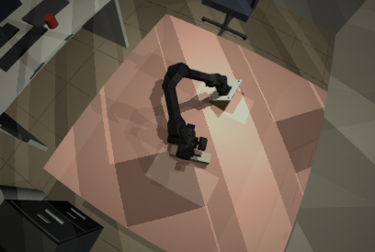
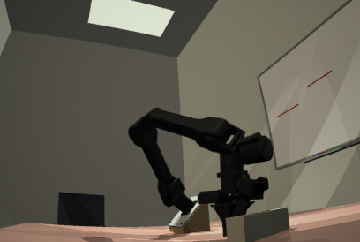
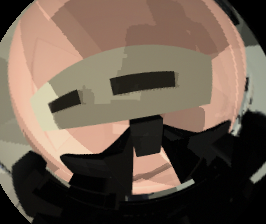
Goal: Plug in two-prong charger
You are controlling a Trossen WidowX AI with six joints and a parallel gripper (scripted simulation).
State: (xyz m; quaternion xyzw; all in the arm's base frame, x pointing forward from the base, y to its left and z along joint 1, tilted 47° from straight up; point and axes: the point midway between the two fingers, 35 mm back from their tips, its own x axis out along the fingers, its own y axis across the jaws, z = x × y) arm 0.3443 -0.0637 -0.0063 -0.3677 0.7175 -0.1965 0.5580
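My gripper tip is now 20 mm short of the two-prong charger, 10 mm to the right of it and 10 mm below it.
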